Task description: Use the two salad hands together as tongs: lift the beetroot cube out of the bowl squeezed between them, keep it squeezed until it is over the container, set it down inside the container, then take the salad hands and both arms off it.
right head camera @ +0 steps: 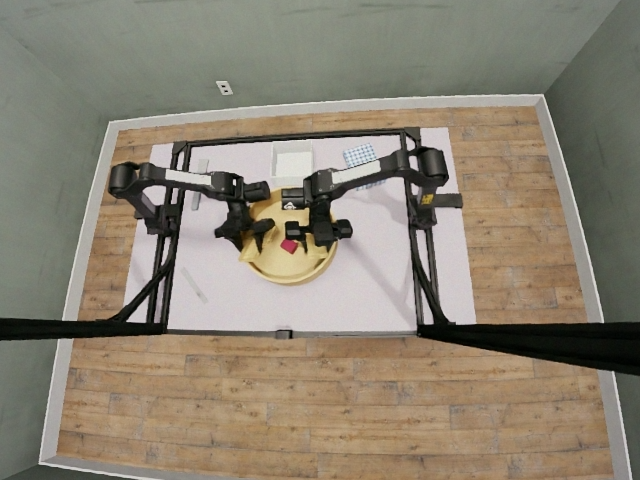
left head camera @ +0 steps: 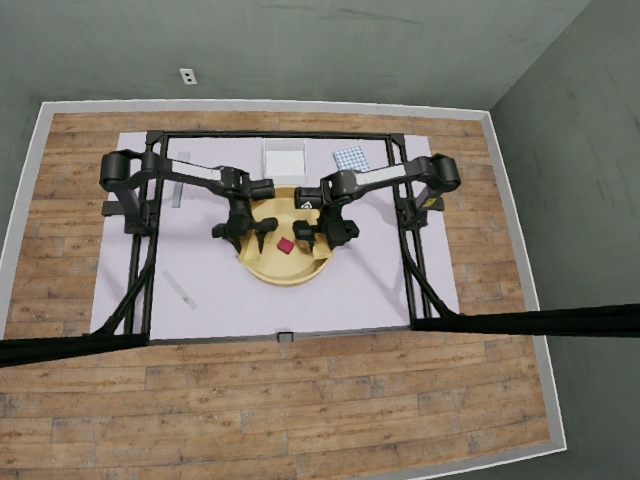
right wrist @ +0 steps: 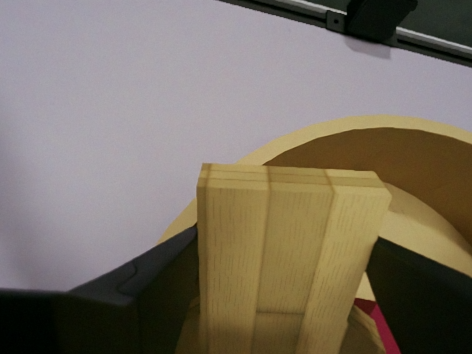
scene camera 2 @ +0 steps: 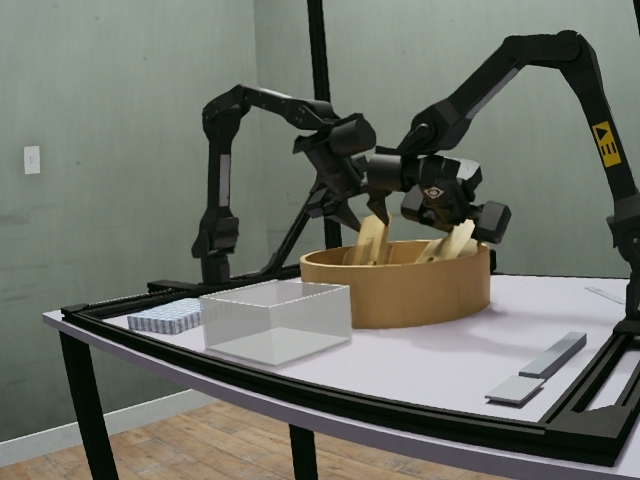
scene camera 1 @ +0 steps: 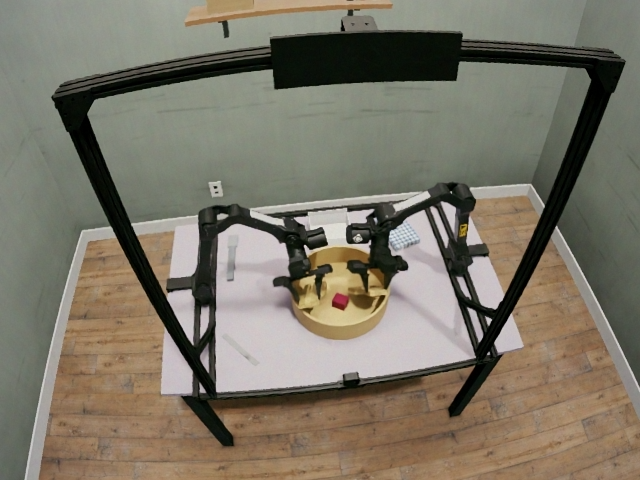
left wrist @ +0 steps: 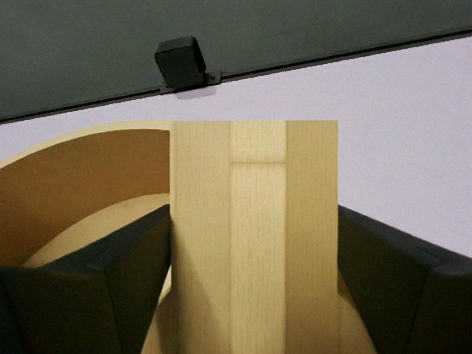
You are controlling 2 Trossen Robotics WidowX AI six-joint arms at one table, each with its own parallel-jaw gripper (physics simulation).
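Places are measured from the left arm's base along level axes (x right, y ahead, z up), in centimetres.
Pixels of known places: left gripper, fingertip midpoint: [right head camera: 251, 253] [left head camera: 251, 254] [scene camera 2: 469, 236] [scene camera 1: 309, 302] [left wrist: 251, 214]; right gripper, fingertip midpoint: [right head camera: 316, 251] [left head camera: 320, 251] [right wrist: 281, 243] [scene camera 2: 374, 228] [scene camera 1: 375, 292]; left arm's base at its link origin: [right head camera: 168, 228] [left head camera: 145, 227] [scene camera 1: 204, 297]; right arm's base at its link origin: [right head camera: 420, 220] [left head camera: 408, 222] [scene camera 2: 216, 283] [scene camera 1: 457, 268].
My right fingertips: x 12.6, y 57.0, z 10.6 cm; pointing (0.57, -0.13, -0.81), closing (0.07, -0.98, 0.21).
Observation:
For each thing: its middle in the pictures, then the offset to it from my right fingertips.
- red beetroot cube at the middle of its body: [right wrist: 373, 342] [scene camera 1: 340, 301] [left head camera: 285, 246] [right head camera: 289, 246] dy -10.4, dx -4.6, dz -9.9 cm
- round wooden bowl at the middle of its body: [scene camera 2: 398, 278] [left head camera: 286, 236] [scene camera 1: 340, 291] [right head camera: 289, 236] dy -10.2, dx -7.4, dz -7.9 cm
- wooden salad hand at the middle of its body: [left wrist: 251, 349] [scene camera 2: 454, 257] [left head camera: 254, 242] [scene camera 1: 310, 296] [right head camera: 257, 242] dy -20.1, dx -4.5, dz -4.5 cm
- clear container at the middle of its body: [scene camera 2: 275, 319] [scene camera 1: 330, 231] [left head camera: 285, 162] [right head camera: 293, 163] dy -9.8, dx -35.7, dz -8.8 cm
- blue checked block at the middle of its body: [scene camera 2: 180, 314] [right head camera: 363, 166] [scene camera 1: 397, 230] [left head camera: 354, 168] dy +16.3, dx -34.7, dz -11.4 cm
- grey bar at the middle of its body: [scene camera 2: 546, 364] [scene camera 1: 231, 256] [left head camera: 179, 178] [right head camera: 199, 183] dy -47.5, dx -31.1, dz -11.9 cm
- pale strip at the middle of its body: [scene camera 2: 606, 294] [scene camera 1: 240, 349] [left head camera: 179, 289] [right head camera: 193, 285] dy -45.0, dx +8.4, dz -12.5 cm
The red beetroot cube [left head camera: 285, 245] [right head camera: 288, 246] [scene camera 1: 340, 301] lies on the floor of the round wooden bowl [left head camera: 286, 281] [scene camera 1: 341, 330] [scene camera 2: 413, 297]. My left gripper [left head camera: 250, 249] [scene camera 1: 308, 297] [left wrist: 251, 214] is shut on one wooden salad hand [scene camera 2: 452, 242], at the bowl's left side in the left head camera. My right gripper [left head camera: 322, 248] [scene camera 2: 372, 226] [right wrist: 281, 243] is shut on the other salad hand [right wrist: 235, 235], right of the cube. Both hands reach down into the bowl, with a gap to the cube on each side; their lower ends are partly hidden. The clear container [left head camera: 284, 179] [scene camera 2: 273, 346] stands behind the bowl.
A blue checked block [left head camera: 351, 157] [scene camera 2: 165, 315] lies beside the container. A grey bar [left head camera: 177, 193] [scene camera 2: 553, 353] lies at the left, with a pale strip [left head camera: 179, 290] nearer the front. A small black box [left head camera: 285, 336] sits on the front rail.

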